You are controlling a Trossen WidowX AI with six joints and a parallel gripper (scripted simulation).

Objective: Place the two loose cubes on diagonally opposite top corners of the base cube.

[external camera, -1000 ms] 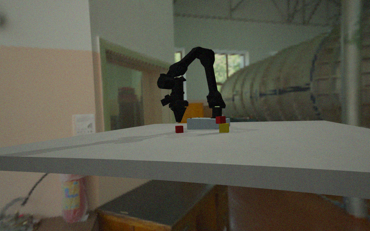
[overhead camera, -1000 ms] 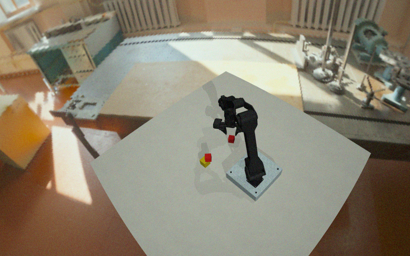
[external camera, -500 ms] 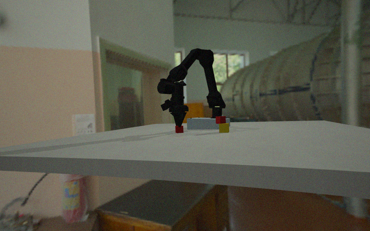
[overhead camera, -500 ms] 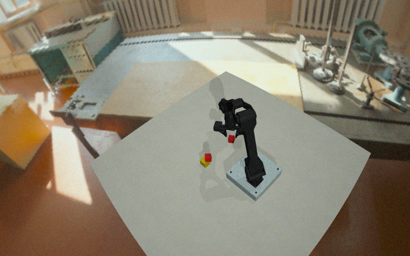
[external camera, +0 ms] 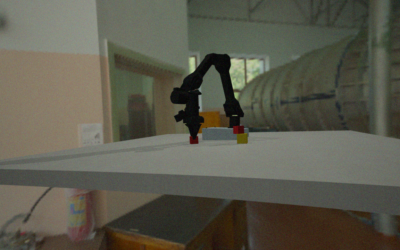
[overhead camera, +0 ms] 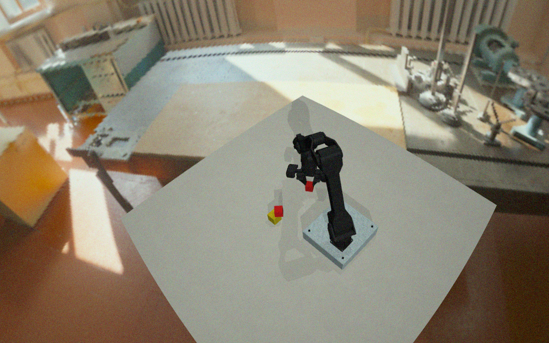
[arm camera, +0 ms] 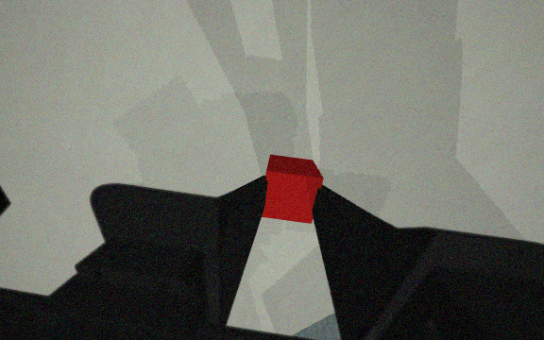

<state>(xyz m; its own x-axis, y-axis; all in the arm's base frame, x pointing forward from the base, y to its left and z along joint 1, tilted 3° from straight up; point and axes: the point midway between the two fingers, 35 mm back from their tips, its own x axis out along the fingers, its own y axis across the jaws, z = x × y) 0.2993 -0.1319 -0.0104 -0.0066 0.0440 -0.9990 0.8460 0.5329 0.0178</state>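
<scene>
Right now my gripper tip is 22 cm to the right of the yellow base cube and 1 cm past it.
</scene>
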